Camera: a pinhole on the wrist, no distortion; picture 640 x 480 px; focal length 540.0 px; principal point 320.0 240.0 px. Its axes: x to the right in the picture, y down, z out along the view. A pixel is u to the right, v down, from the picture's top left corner.
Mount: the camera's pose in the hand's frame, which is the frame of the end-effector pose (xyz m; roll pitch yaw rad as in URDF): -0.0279 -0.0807 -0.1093 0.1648 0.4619 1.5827
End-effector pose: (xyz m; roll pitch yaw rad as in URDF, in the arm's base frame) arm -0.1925 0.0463 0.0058 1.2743 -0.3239 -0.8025
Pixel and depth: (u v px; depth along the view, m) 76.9 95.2 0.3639
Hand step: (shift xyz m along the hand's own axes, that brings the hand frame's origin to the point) 0.1280 -0.0727 0.2707
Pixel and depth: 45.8 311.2 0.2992
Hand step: -0.0177 -0.0822 0.2284
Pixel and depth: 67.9 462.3 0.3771
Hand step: -0.1194 -0.0623 0.3250
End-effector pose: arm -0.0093 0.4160 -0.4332 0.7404 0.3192 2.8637
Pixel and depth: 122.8 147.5 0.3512
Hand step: 0.0886 -0.0441 0.2492
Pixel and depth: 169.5 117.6 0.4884
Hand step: 0.1604 0.0063 0.3664
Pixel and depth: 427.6 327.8 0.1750
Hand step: -0.0286 0.0295 0.0339
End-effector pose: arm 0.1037 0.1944 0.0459 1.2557 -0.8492 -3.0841
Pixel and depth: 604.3 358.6 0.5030
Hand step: -0.0599 0.3852 0.2331
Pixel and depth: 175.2 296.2 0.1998
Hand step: -0.0161 -0.0392 0.0941
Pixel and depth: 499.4 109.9 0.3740
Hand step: 0.1191 0.1901 0.1524
